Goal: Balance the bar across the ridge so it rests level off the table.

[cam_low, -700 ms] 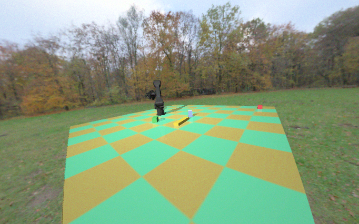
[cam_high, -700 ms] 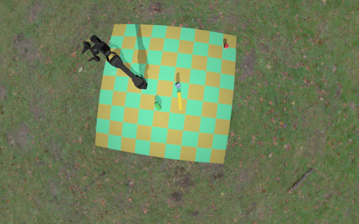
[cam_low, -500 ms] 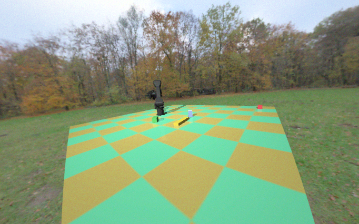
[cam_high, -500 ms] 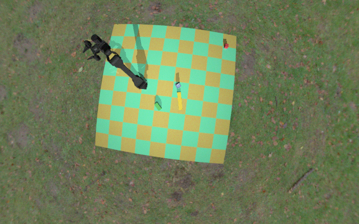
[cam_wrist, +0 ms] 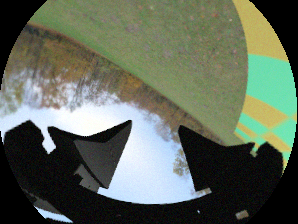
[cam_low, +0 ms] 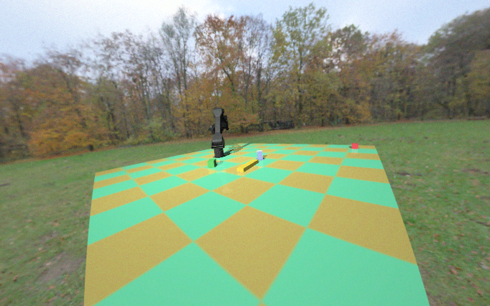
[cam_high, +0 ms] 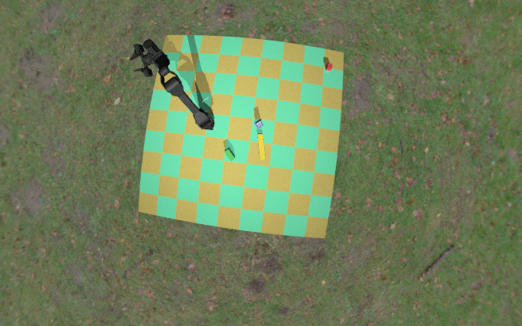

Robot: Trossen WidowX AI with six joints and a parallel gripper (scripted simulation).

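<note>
Now: the yellow bar 84 cm ahead of my gripper tip, 39 cm to the right of it and 20 cm below it. From my gripper tip the other things lie so: red cube: 122 cm ahead, 22 cm to the left, 19 cm below; then green block: 65 cm ahead, 46 cm to the right, 19 cm below.
</note>
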